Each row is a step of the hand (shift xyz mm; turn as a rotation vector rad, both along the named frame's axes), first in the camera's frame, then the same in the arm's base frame.
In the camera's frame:
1: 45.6 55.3 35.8 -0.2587 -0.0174 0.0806
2: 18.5 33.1 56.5 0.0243 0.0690 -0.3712
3: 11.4 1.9 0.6 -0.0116 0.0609 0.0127
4: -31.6 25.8 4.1 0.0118 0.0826 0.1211
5: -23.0 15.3 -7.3 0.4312 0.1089 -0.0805
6: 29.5 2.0 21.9 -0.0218 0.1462 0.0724
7: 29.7 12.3 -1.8 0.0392 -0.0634 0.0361
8: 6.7 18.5 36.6 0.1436 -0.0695 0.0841
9: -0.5 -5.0 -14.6 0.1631 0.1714 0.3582
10: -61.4 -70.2 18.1 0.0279 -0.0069 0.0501
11: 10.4 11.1 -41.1 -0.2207 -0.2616 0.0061
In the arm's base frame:
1: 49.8 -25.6 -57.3 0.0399 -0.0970 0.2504
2: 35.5 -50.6 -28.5 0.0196 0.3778 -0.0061
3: -0.2 0.3 -11.6 0.0631 -0.0054 -0.0003
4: 31.5 -2.6 26.2 0.0926 -0.1085 -0.0357
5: 18.3 7.9 20.5 0.0178 0.1188 -0.4357
6: -0.9 -19.7 -31.1 0.1552 -0.0540 -0.0100
7: 6.4 5.1 -31.2 -0.0649 -0.0417 -0.0303
8: 21.1 -33.5 -12.7 -0.0844 -0.0839 -0.1355
9: -6.5 13.8 2.5 0.1792 -0.3230 -0.2188
10: -55.2 -30.6 71.1 -0.0060 -0.0489 -0.0302
11: 4.1 42.7 -8.8 -0.2142 -0.0527 0.2618

